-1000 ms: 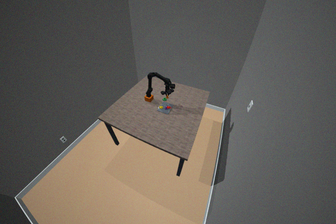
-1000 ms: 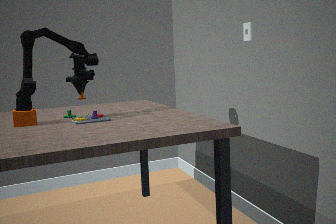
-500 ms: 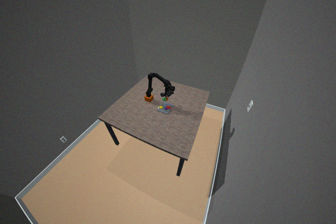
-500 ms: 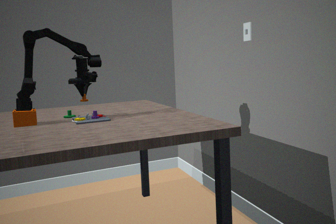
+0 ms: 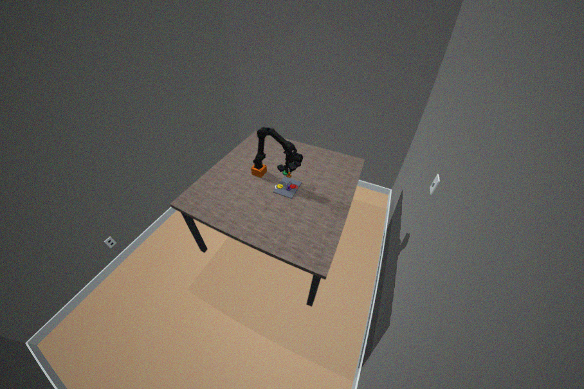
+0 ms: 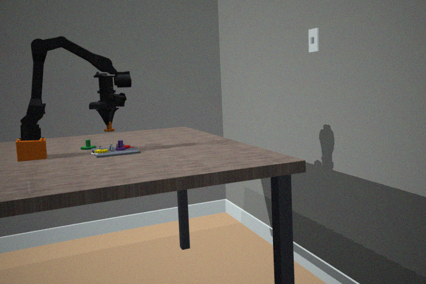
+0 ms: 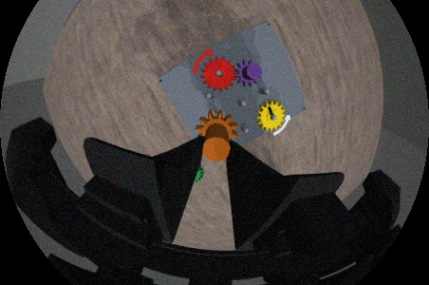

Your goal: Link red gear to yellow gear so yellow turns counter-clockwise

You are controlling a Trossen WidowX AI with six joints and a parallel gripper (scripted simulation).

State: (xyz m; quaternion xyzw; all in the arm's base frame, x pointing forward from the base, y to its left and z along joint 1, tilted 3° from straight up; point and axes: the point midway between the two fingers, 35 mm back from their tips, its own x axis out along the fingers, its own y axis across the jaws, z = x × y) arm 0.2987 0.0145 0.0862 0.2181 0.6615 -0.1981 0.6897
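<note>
The purple gear lies 40 mm ahead of my gripper tip, 70 mm to the right of it and 90 mm below it. The rest, counted from my gripper tip: red gear 50 mm ahead, 30 mm to the right, 90 mm below; yellow gear 40 mm behind, 80 mm to the right, 90 mm below; orange gear 10 mm below.
</note>
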